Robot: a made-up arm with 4 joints.
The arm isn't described. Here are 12 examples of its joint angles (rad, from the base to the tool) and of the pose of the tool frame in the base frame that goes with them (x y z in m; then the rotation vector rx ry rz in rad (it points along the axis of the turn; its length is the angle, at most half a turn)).
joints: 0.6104 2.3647 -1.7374 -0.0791
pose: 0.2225 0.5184 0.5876 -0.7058 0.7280 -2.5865
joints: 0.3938 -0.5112 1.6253 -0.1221
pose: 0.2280 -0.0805 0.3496 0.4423 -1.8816 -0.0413
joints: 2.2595 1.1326 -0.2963 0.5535
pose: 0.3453 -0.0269 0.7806 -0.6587 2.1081 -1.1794
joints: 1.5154 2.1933 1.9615 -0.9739
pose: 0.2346 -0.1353 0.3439 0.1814 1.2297 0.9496
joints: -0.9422 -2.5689 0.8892 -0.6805
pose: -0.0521 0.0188 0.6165 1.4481 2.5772 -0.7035
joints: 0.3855 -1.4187 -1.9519 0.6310
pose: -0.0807 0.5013 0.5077 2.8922 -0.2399 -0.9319
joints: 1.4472 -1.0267 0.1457 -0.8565
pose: 0.0474 -0.2203 0.2455 -0.0768 -1.9135 -0.7377
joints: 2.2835 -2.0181 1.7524 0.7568
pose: 0.4364 0.0535 0.5189 -0.5011 0.4055 1.6863
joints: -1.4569 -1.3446 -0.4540 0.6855
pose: 0.1063 0.6162 0.4947 1.5230 -0.1623 -2.2782
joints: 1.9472 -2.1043 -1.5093 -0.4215
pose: -0.2233 0.2356 0.3514 -0.9912 -0.3496 -1.5560
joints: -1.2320 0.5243 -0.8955 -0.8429
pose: 0.5844 0.3499 0.4869 -1.8516 1.3806 1.5023
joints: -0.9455 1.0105 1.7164 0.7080
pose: -0.0661 0.1030 0.5897 -0.9691 -0.6659 -0.3742
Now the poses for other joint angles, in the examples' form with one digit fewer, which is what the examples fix.
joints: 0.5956 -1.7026 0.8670 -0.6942
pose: 0.074 -0.164 0.348 -0.274 -2.526 -0.642
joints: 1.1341 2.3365 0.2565 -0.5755
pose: 0.463 0.217 0.370 0.056 0.306 2.128
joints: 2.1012 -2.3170 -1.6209 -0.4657
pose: -0.221 0.230 0.416 -0.734 -0.040 -1.484
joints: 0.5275 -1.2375 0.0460 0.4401
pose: -0.167 -0.143 0.530 1.603 2.490 -0.262
